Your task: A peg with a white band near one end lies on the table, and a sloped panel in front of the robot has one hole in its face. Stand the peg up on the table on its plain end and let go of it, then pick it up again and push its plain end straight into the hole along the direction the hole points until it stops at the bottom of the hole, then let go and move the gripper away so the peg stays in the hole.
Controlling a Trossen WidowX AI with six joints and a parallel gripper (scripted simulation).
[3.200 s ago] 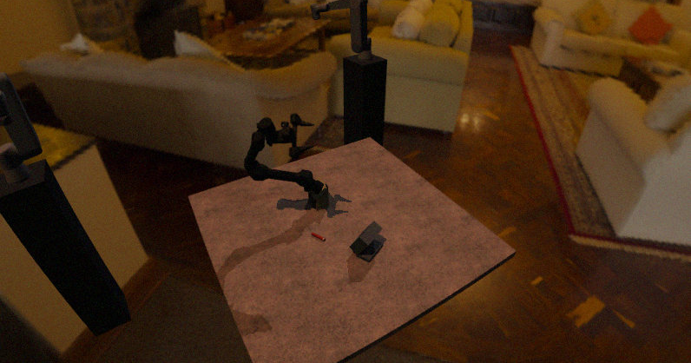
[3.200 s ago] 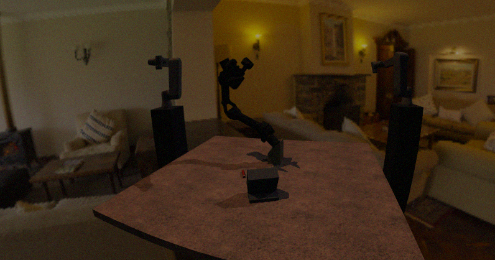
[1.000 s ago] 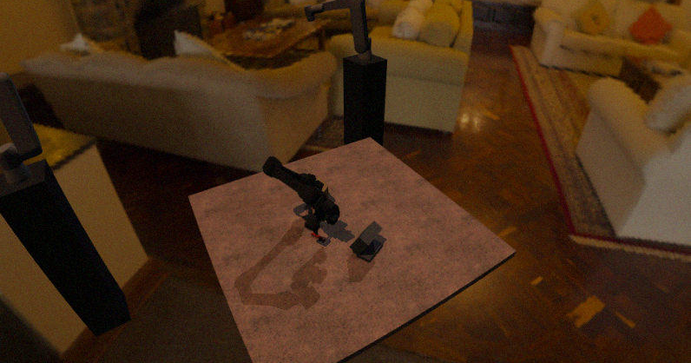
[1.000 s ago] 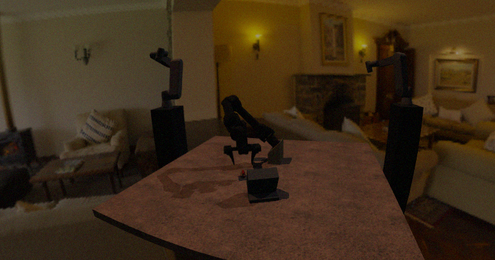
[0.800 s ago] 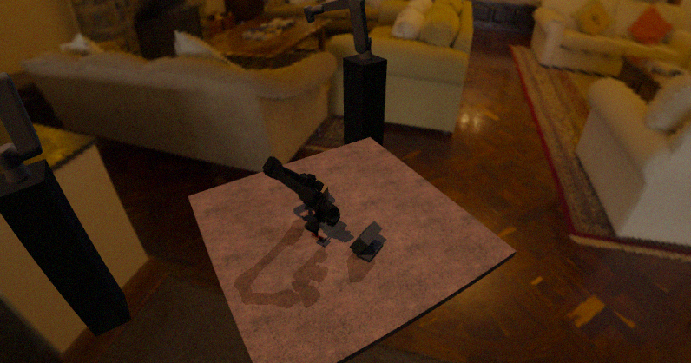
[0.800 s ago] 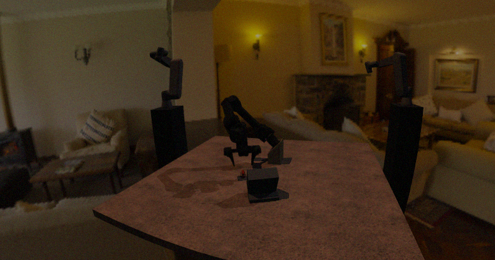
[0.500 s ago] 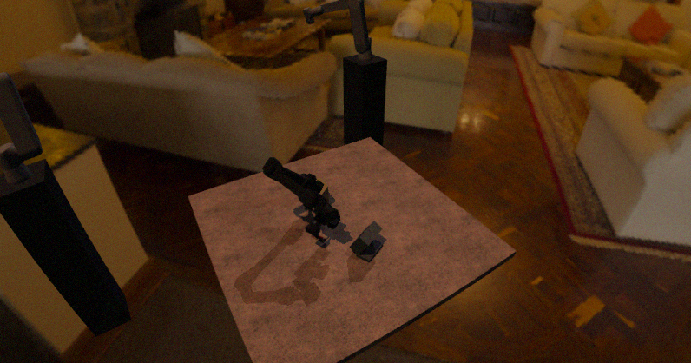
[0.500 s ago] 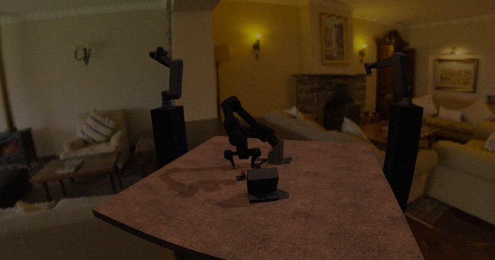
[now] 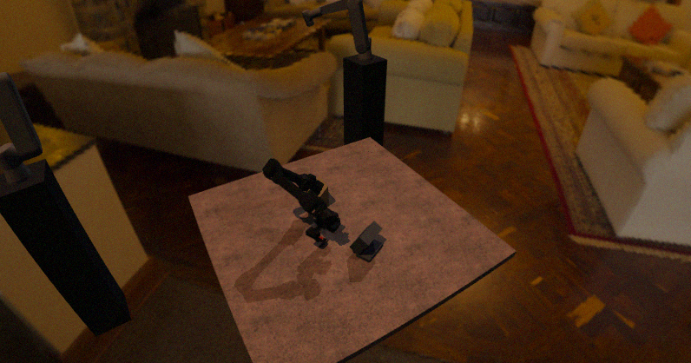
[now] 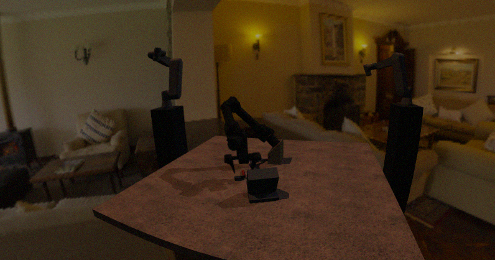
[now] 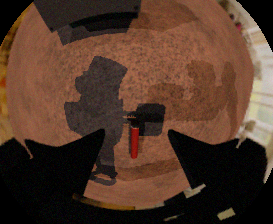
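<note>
The red peg lies 20 mm behind my gripper tip and 20 mm below it. The rest, counted from my gripper tip: sloped panel: 170 mm ahead, 130 mm to the left, 50 mm above.
</note>
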